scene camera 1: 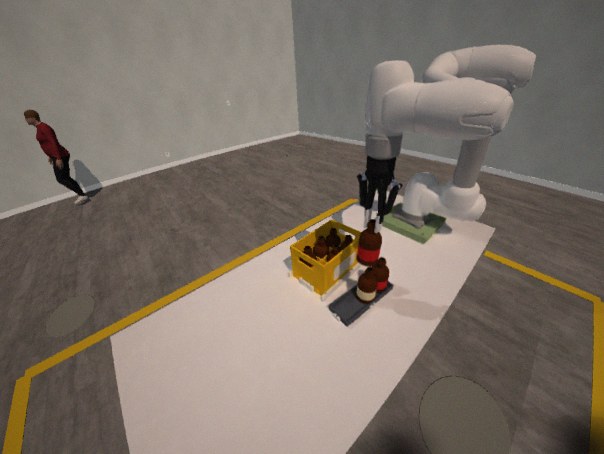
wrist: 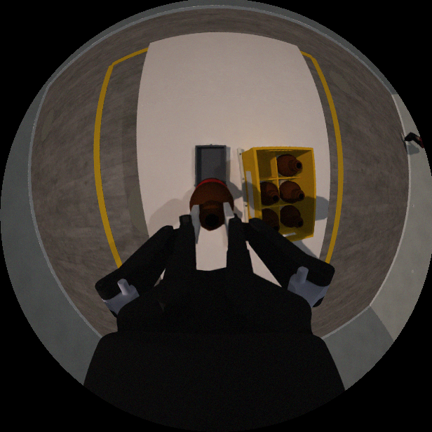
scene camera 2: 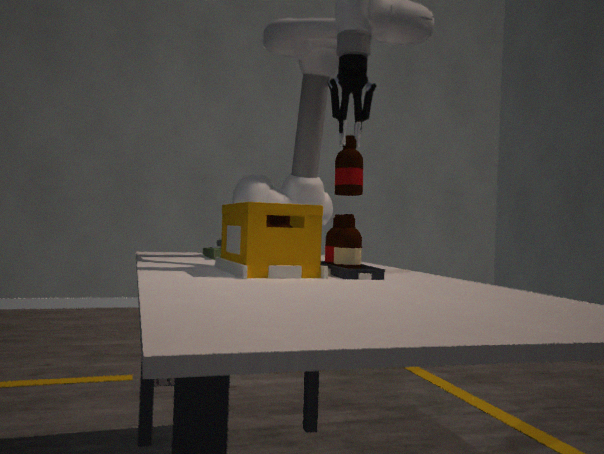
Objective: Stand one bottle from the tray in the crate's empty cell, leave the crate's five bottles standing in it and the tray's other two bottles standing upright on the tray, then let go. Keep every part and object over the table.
Path:
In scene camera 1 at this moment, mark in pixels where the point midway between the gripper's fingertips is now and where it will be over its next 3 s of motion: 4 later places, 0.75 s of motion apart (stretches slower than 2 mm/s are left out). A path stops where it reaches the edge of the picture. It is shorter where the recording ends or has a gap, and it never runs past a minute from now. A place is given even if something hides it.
The gripper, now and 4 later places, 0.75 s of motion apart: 372,228; 325,214; 335,210; 328,215; 326,220

